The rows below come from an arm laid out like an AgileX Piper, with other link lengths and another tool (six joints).
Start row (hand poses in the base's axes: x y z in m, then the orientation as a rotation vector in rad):
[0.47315, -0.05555, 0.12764, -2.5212, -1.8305, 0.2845]
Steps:
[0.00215, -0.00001, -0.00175, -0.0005, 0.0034, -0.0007]
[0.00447, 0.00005, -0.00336, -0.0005, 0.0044, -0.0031]
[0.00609, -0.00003, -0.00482, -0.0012, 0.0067, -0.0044]
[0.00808, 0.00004, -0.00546, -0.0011, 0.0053, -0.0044]
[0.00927, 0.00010, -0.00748, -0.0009, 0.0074, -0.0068]
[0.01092, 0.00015, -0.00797, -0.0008, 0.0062, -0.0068]
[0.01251, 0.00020, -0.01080, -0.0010, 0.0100, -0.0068]
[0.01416, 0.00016, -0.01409, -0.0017, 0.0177, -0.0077]
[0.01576, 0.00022, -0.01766, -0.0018, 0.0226, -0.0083]
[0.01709, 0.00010, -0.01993, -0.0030, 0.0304, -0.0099]
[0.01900, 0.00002, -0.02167, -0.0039, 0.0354, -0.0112]
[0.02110, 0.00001, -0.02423, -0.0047, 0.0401, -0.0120]
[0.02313, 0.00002, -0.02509, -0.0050, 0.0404, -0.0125]
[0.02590, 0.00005, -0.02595, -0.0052, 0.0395, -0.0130]
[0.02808, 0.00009, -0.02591, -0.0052, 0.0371, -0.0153]
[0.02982, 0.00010, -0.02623, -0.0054, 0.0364, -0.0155]
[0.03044, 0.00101, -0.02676, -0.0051, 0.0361, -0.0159]
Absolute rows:
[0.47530, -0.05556, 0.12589, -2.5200, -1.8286, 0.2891]
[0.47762, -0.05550, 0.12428, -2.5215, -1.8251, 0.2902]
[0.47924, -0.05558, 0.12282, -2.5216, -1.8228, 0.2937]
[0.48123, -0.05551, 0.12218, -2.5224, -1.8232, 0.2919]
[0.48242, -0.05545, 0.12016, -2.5230, -1.8193, 0.2942]
[0.48407, -0.05540, 0.11967, -2.5236, -1.8197, 0.2926]
[0.48566, -0.05535, 0.11684, -2.5214, -1.8184, 0.2974]
[0.48731, -0.05539, 0.11355, -2.5179, -1.8147, 0.3073]
[0.48891, -0.05533, 0.10998, -2.5155, -1.8122, 0.3133]
[0.49024, -0.05545, 0.10771, -2.5127, -1.8078, 0.3238]
[0.49215, -0.05553, 0.10597, -2.5113, -1.8046, 0.3306]
[0.49425, -0.05554, 0.10341, -2.5095, -1.8021, 0.3370]
[0.49628, -0.05553, 0.10255, -2.5099, -1.8014, 0.3376]
[0.49905, -0.05550, 0.10169, -2.5110, -1.8011, 0.3367]
[0.50123, -0.05546, 0.10173, -2.5144, -1.7990, 0.3338]
[0.50297, -0.05545, 0.10141, -2.5152, -1.7990, 0.3332]
[0.50359, -0.05454, 0.10088, -2.5155, -1.7985, 0.3325]

